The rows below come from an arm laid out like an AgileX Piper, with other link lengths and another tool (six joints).
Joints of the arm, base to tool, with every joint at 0 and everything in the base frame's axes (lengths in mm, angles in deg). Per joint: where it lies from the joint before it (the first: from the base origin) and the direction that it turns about. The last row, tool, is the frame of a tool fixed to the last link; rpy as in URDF.
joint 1: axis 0 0 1 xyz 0.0 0.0 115.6
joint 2: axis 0 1 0 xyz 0.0 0.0 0.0
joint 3: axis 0 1 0 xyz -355.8 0.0 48.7
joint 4: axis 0.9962 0 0.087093 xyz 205.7 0.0 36.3
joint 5: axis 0 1 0 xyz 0.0 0.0 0.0
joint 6: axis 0.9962 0 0.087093 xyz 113.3 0.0 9.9
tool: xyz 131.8 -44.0 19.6 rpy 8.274 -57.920 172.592
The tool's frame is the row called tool.
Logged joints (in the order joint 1, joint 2, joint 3, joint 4, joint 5, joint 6), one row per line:
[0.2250 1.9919 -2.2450 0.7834 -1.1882 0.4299]
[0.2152 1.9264 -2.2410 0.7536 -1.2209 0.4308]
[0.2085 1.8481 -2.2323 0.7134 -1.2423 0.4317]
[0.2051 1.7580 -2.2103 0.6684 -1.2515 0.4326]
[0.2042 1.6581 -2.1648 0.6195 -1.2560 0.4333]
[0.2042 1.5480 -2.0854 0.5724 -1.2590 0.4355]
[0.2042 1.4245 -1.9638 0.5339 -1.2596 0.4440]
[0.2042 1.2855 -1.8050 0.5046 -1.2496 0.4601]
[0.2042 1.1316 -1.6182 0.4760 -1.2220 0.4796]
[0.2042 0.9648 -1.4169 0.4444 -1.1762 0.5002]
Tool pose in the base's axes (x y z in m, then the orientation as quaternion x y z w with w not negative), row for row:
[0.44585 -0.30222 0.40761 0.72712 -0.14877 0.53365 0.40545]
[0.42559 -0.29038 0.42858 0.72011 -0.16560 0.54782 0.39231]
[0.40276 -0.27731 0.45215 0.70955 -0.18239 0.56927 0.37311]
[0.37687 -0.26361 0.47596 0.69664 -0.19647 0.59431 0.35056]
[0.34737 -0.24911 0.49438 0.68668 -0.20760 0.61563 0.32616]
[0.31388 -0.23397 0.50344 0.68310 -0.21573 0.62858 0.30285]
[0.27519 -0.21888 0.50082 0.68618 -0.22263 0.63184 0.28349]
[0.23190 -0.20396 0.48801 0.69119 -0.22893 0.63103 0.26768]
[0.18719 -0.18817 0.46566 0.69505 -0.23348 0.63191 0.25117]
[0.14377 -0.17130 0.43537 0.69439 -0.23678 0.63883 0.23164]
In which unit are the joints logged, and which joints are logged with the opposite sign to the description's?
The joints are logged in radians. Opposite sign: joint 1, joint 4, joint 5.
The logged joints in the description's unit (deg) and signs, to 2 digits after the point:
[-12.89 114.13 -128.63 -44.89 68.08 24.63]
[-12.33 110.37 -128.40 -43.18 69.95 24.68]
[-11.95 105.89 -127.90 -40.87 71.18 24.73]
[-11.75 100.73 -126.64 -38.30 71.71 24.79]
[-11.70 95.00 -124.03 -35.49 71.96 24.83]
[-11.70 88.69 -119.48 -32.80 72.14 24.95]
[-11.70 81.62 -112.52 -30.59 72.17 25.44]
[-11.70 73.65 -103.42 -28.91 71.60 26.36]
[-11.70 64.84 -92.72 -27.27 70.02 27.48]
[-11.70 55.28 -81.18 -25.46 67.39 28.66]

